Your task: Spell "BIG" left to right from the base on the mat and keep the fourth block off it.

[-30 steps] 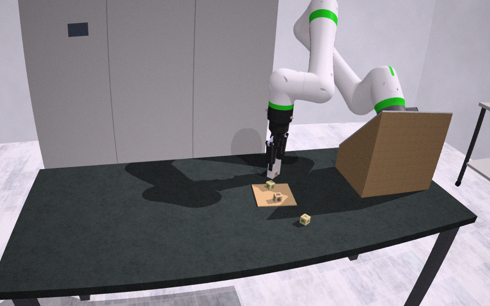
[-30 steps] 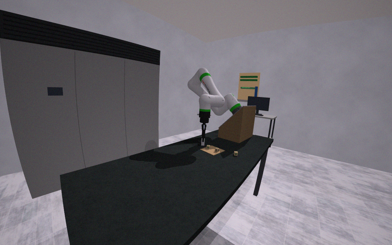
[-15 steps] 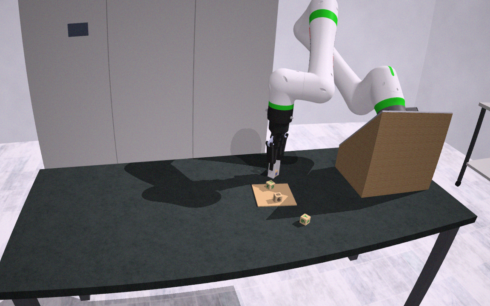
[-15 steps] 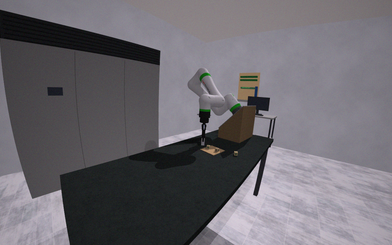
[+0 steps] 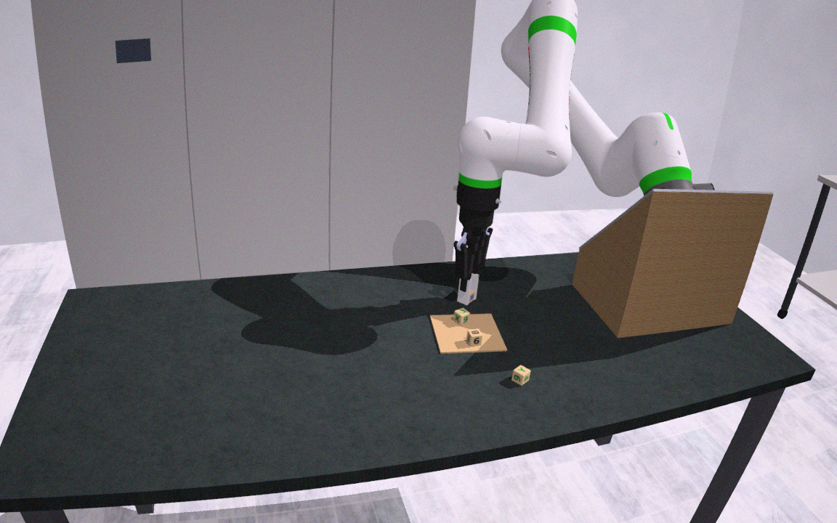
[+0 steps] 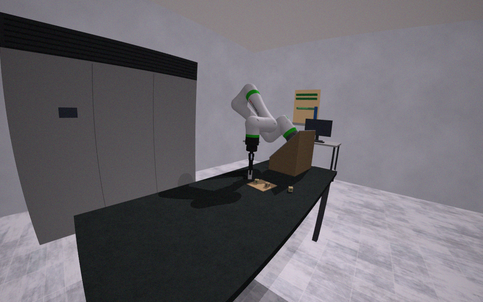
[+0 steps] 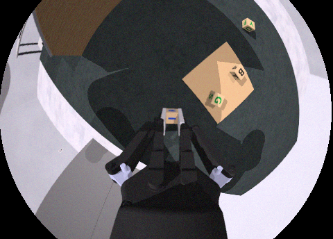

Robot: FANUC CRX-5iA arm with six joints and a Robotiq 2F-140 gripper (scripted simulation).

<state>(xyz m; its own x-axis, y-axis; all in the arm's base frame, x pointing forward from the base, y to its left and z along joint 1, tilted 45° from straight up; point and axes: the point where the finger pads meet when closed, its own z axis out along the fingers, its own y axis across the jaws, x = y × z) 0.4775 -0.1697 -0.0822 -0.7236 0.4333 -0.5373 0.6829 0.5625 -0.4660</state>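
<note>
The tan mat lies 140 mm to the left of my hand, 30 mm below it and 20 mm ahead of it.
</note>
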